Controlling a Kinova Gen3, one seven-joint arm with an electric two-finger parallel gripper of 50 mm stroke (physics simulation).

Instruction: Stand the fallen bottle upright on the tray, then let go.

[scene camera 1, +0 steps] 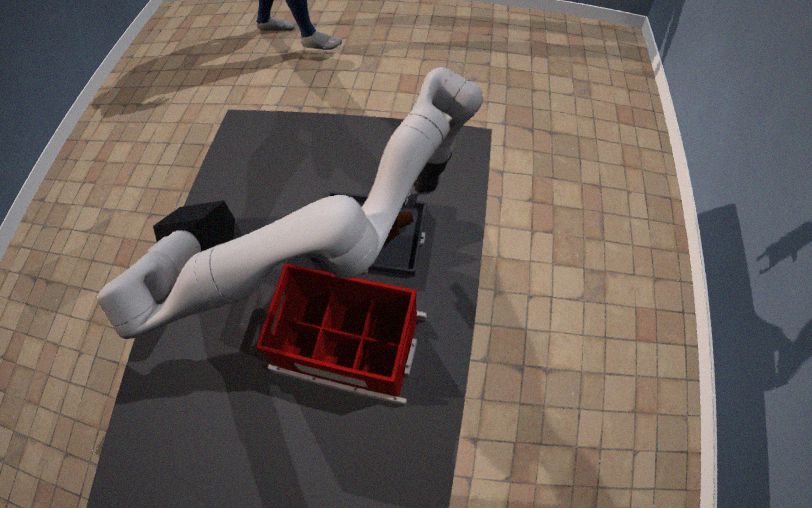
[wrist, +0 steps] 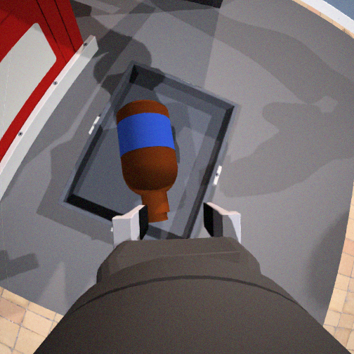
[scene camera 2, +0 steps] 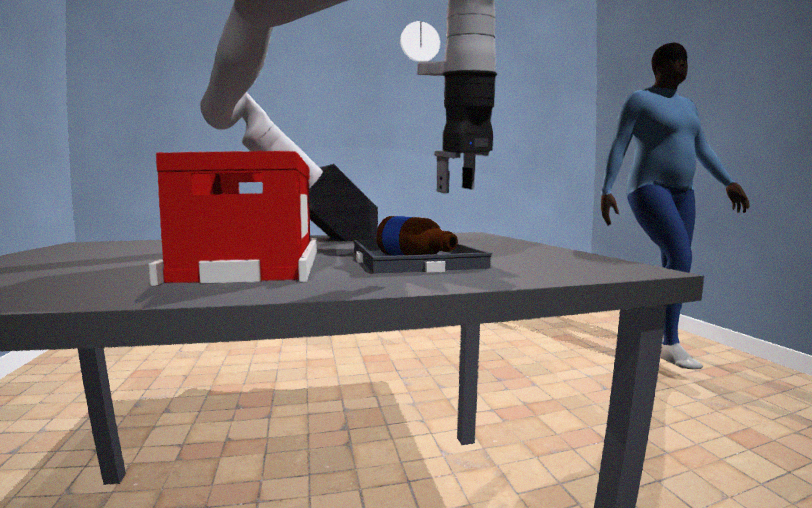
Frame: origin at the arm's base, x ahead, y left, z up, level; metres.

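Seen in the pictures: gripper, fingertip midpoint: (scene camera 2: 455,190); arm's base, origin of the base link: (scene camera 1: 183,249) (scene camera 2: 310,183).
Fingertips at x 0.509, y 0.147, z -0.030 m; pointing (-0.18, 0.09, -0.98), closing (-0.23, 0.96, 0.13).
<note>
Offsets run from my fingertips to a thing's middle. Level surfaces: height alone.
A brown bottle @(0.063 m back, 0.037 m right, 0.083 m down) (scene camera 1: 402,222) (scene camera 2: 419,235) (wrist: 150,165) with a blue band lies on its side in the shallow dark tray (scene camera 1: 402,273) (scene camera 2: 467,262) (wrist: 102,170). In the wrist view its base is towards the top and its neck points down towards my fingers. The arm hides part of it in scene camera 1. My gripper (scene camera 2: 455,189) (wrist: 175,215) is open and empty, pointing down, well above the neck end of the bottle. In the wrist view the bottle's mouth shows between the fingertips, nearer the left finger. The fingers are mostly hidden in scene camera 1.
A red divided crate @(0.135 m back, 0.317 m right, 0.037 m down) (scene camera 1: 389,383) (scene camera 2: 233,227) (wrist: 65,30) stands beside the tray, with white brackets around its foot. A black block (scene camera 1: 203,224) (scene camera 2: 344,203) is by the arm's base. A person (scene camera 1: 321,40) (scene camera 2: 664,131) is beyond the table @(0.125 m down) (scene camera 2: 568,263).
</note>
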